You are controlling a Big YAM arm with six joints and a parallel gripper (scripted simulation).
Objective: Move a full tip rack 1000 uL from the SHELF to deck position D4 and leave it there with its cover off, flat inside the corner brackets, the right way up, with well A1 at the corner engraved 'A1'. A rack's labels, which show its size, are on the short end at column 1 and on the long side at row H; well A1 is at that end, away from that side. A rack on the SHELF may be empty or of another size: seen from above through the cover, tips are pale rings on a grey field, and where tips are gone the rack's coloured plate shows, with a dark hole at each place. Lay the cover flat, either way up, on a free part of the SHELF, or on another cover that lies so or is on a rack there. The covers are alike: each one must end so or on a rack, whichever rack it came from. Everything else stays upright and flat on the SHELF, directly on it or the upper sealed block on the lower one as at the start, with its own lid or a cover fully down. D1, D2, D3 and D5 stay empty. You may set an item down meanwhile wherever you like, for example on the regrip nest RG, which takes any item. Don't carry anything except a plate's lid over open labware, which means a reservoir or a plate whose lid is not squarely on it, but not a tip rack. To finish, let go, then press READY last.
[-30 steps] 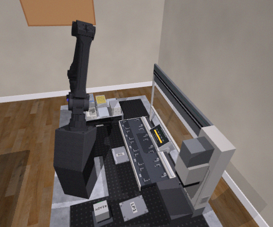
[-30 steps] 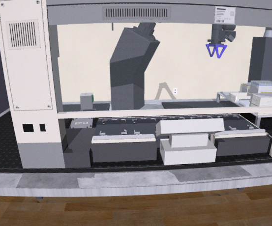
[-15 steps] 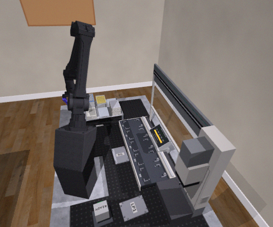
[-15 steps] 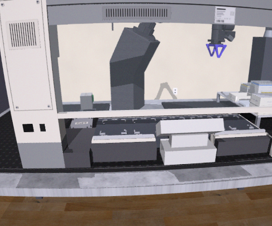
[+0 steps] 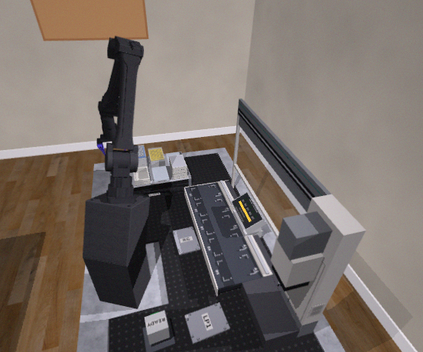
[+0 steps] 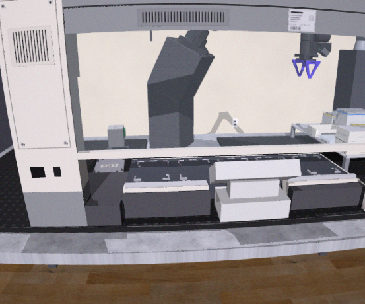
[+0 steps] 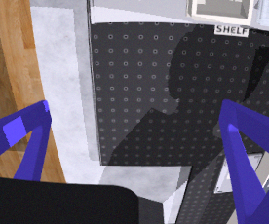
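My hand is 120 mm short of the tip rack, 190 mm to the right of it and 170 mm above it. Also, from my hand: shelf label: 170 mm ahead, 40 mm to the right, 290 mm below; shelf: 170 mm ahead, 130 mm to the left, 240 mm below; white tray: 110 mm ahead, 60 mm to the left, 220 mm below.
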